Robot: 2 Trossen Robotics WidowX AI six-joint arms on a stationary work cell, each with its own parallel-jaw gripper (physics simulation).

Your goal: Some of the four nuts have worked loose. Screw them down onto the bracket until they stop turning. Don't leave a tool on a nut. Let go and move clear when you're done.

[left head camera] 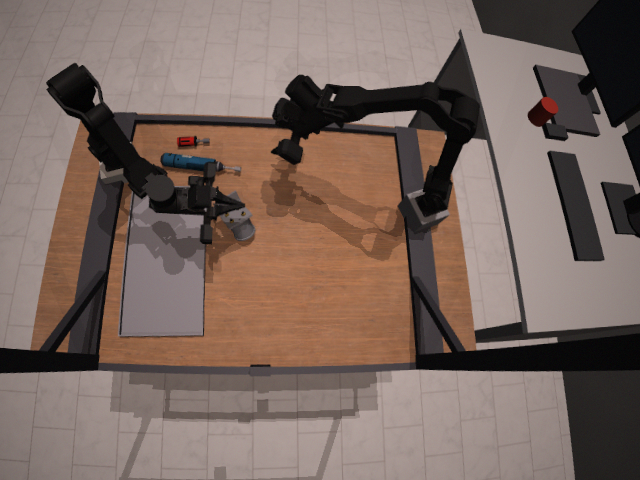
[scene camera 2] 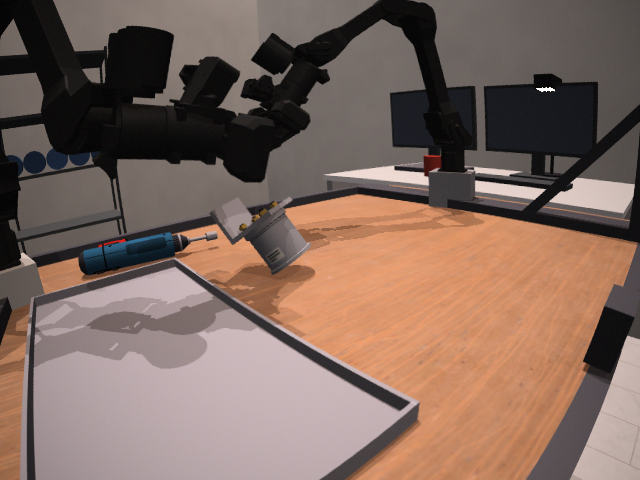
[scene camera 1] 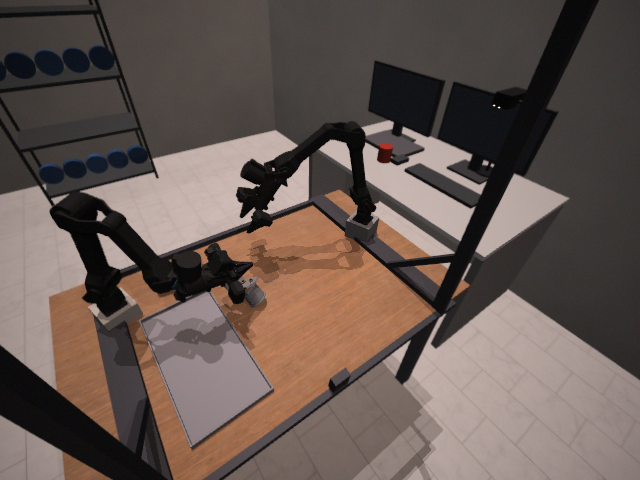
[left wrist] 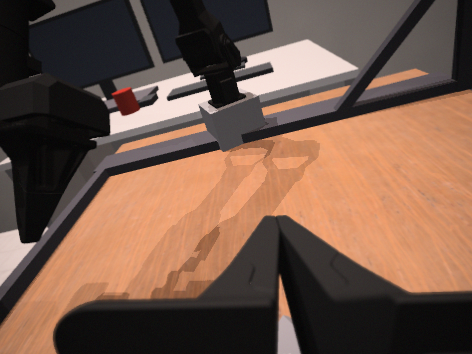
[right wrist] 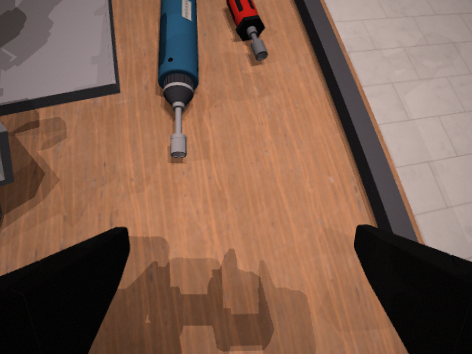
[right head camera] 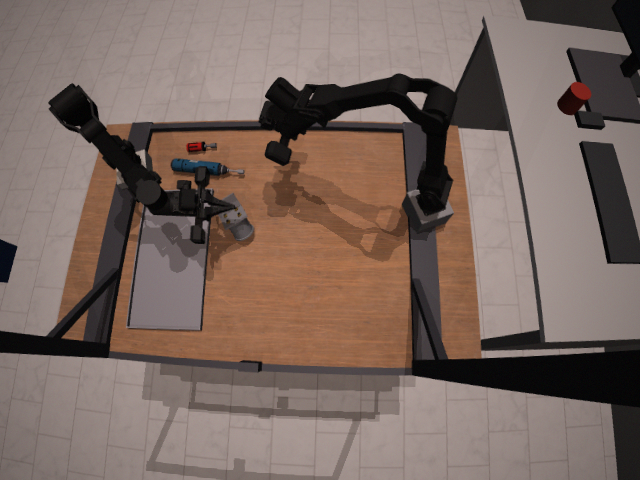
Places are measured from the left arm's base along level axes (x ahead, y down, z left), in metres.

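Pixels of known places: left gripper, fingertip midpoint: (left head camera: 244, 205) (scene camera 2: 280, 141) (scene camera 1: 252, 263) (left wrist: 275, 226) (right head camera: 234, 206); right gripper, fingertip midpoint: (left head camera: 275, 138) (scene camera 1: 244, 225) (right wrist: 243, 237) (right head camera: 270, 140); left arm's base, origin of the base link: (left head camera: 116, 159) (scene camera 1: 112, 305); right arm's base, origin of the base link: (left head camera: 428, 204) (scene camera 2: 453, 170) (scene camera 1: 363, 218) (left wrist: 226, 100) (right head camera: 430, 202).
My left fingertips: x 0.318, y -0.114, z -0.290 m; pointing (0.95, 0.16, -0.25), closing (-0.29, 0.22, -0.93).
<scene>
Ahead of a thing's pixels: the offset from my left fingertips to its top centre.
The grey bracket {dz +0.031, dx -0.029, dy +0.072 m} (left head camera: 236, 218) (scene camera 2: 230, 214), with its round motor {dz +0.007, dx -0.019, dy +0.075 m} (left head camera: 244, 230) (scene camera 2: 281, 240), is steeply tilted; table contact is unclear. Several brass nuts {dz +0.043, dx -0.013, dy +0.096 m} (scene camera 2: 255, 219) show on its plate; their seating is unclear. My left gripper (left head camera: 242, 206) (scene camera 1: 251, 265) (left wrist: 275, 226) is shut, fingertips together, above the bracket, a sliver of which shows below the fingers in the left wrist view. My right gripper (scene camera 1: 246, 222) (right wrist: 243, 237) is open and empty, high over the table's far side. The blue power driver {dz +0.229, dx -0.085, dy +0.126 m} (left head camera: 188, 162) (scene camera 2: 136, 252) (right wrist: 178, 45) and red hand driver {dz +0.318, dx -0.091, dy +0.137 m} (left head camera: 187, 141) (right wrist: 245, 17) lie on the table, off the nuts.
A shallow grey tray {dz -0.019, dx -0.239, dy +0.151 m} (left head camera: 162, 304) (scene camera 1: 222, 392) (scene camera 2: 206, 428) lies on the left of the table, below the left arm. A dark frame rail (right wrist: 345, 115) runs along the table's far edge. A white desk with monitors (scene camera 2: 540, 118) and a red mug (left head camera: 542, 111) stands at the right.
</scene>
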